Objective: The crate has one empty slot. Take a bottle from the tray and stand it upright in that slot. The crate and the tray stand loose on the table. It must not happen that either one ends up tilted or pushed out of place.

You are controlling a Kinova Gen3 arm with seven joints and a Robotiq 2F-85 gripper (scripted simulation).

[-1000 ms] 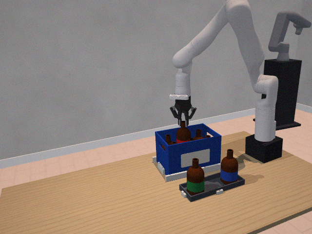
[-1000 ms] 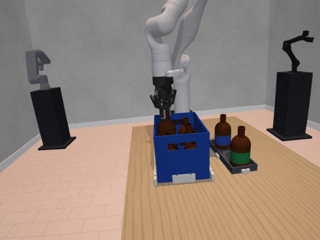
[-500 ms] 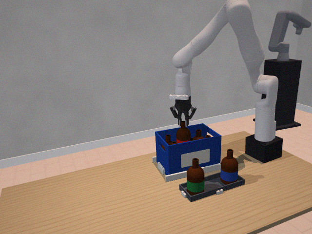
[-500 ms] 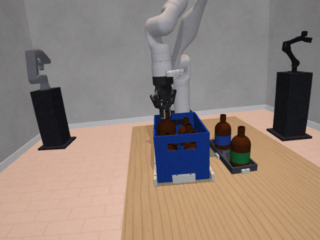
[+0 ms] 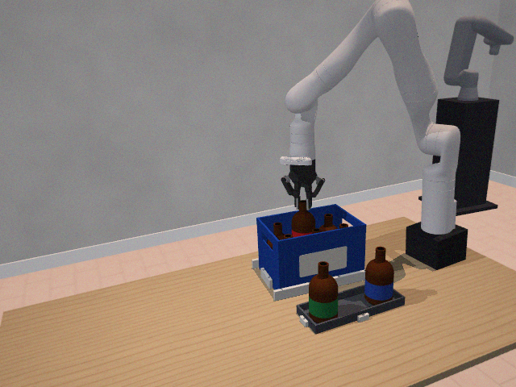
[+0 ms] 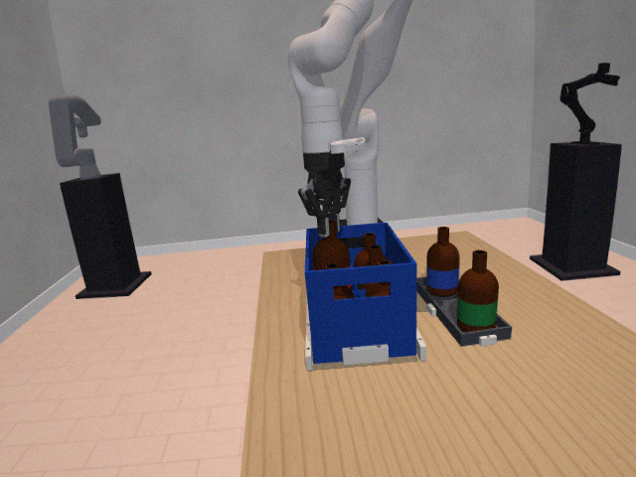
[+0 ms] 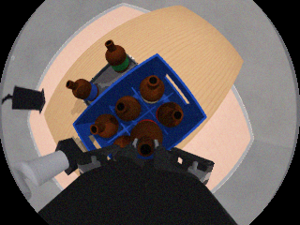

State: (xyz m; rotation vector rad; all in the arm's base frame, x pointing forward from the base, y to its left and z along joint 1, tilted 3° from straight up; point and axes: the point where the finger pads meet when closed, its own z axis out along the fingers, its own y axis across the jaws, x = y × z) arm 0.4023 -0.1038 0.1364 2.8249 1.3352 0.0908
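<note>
My gripper is now 7 cm above the red-banded bottle. From my hand the other things lie so: dark tray: 26 cm to the left, 20 cm below, 2 cm behind; blue crate: 13 cm below, 4 cm to the left.
</note>
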